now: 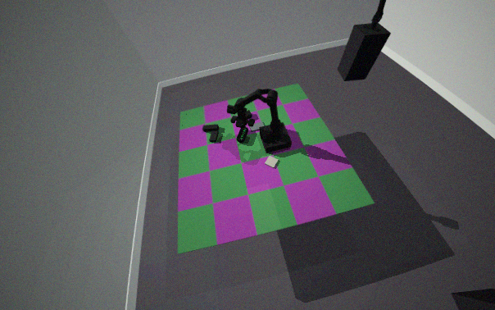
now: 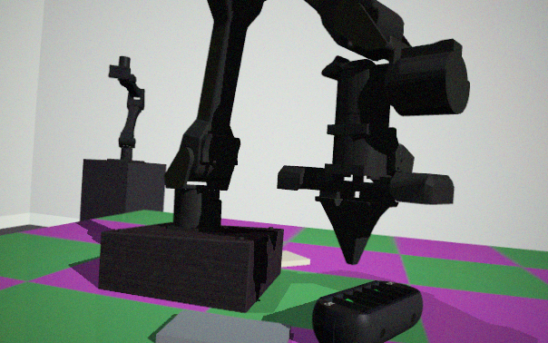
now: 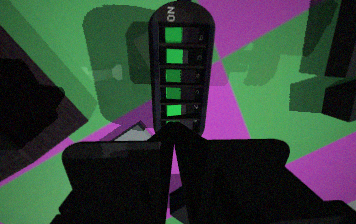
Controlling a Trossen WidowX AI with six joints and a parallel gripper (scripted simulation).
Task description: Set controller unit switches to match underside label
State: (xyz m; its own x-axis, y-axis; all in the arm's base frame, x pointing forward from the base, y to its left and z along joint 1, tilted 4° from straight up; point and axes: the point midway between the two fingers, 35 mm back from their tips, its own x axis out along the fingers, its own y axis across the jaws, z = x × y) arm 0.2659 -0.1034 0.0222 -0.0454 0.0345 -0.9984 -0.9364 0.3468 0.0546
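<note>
Now: gripper tip 11 cm past the flat grey plate, 8 cm above it and 7 cm to the left of it. From my gripper tip the other things lie so: cream tile: 30 cm to the left, 20 cm behind, 8 cm below.
</note>
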